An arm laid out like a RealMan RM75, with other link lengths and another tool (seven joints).
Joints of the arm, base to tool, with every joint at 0 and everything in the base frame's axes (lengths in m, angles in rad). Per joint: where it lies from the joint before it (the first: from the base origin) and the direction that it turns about. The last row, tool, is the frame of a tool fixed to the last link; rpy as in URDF.
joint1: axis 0 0 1 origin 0 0 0.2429
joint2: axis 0 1 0 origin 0 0 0
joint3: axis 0 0 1 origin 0 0 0.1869
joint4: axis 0 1 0 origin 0 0 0
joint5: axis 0 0 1 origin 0 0 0.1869
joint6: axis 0 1 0 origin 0 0 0
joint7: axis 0 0 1 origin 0 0 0.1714
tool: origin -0.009 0.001 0.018 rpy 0 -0.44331 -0.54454
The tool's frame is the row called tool.
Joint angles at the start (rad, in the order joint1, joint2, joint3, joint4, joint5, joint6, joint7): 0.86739, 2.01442, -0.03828, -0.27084, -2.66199, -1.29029, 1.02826
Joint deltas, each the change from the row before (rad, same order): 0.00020, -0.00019, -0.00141, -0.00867, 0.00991, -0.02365, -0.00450; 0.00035, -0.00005, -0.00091, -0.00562, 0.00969, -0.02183, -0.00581; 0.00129, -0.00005, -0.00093, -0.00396, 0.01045, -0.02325, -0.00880; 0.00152, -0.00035, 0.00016, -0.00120, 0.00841, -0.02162, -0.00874; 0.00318, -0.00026, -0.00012, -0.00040, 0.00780, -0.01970, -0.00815; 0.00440, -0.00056, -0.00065, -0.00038, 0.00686, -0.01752, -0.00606; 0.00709, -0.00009, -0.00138, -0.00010, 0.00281, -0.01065, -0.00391; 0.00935, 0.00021, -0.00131, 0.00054, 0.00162, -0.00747, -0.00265
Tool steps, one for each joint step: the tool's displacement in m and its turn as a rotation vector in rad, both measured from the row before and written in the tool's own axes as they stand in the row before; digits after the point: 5 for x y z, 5 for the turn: -0.00394, -0.00110, 0.00013, -0.00204, -0.01862, -0.00646; -0.00389, -0.00069, 0.00070, -0.00255, -0.01946, -0.00632; -0.00445, -0.00058, 0.00138, -0.00467, -0.02269, -0.00880; -0.00424, -0.00019, 0.00169, -0.00536, -0.02256, -0.00751; -0.00418, -0.00045, 0.00215, -0.00618, -0.02187, -0.00807; -0.00390, -0.00079, 0.00220, -0.00636, -0.01968, -0.00756; -0.00287, -0.00101, 0.00254, -0.00871, -0.01327, -0.00735; -0.00261, -0.00140, 0.00307, -0.00942, -0.01155, -0.00748
